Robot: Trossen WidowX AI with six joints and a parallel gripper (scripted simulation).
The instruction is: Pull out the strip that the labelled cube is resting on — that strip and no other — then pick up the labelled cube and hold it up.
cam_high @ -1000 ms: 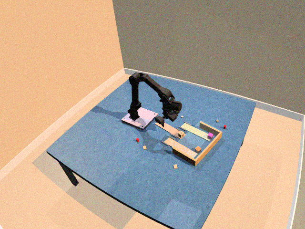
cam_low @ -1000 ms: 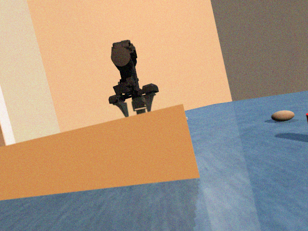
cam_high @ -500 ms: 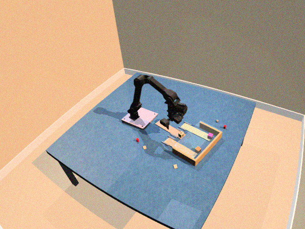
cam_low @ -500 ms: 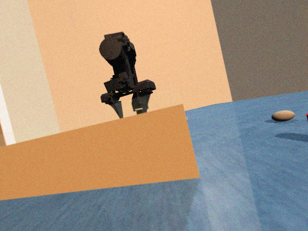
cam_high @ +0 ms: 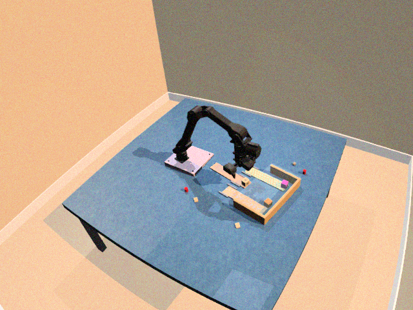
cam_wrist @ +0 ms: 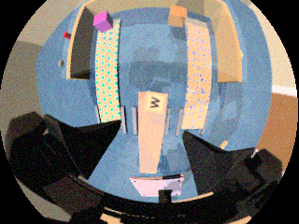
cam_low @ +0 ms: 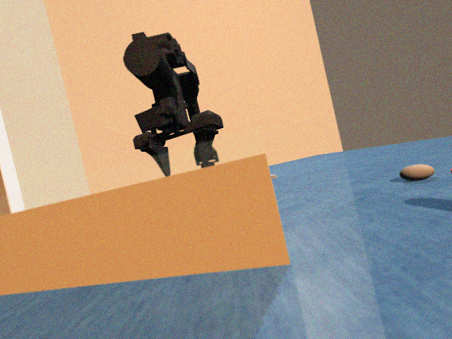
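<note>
Now: gripper tip 3 cm short of the labelled cube and 4 cm above it. Round my gripper tip: pebble (17 cm ahead, 28 cm to the left, 5 cm below); then salmon strip (8 cm behind, 1 cm to the left, 5 cm below).
</note>
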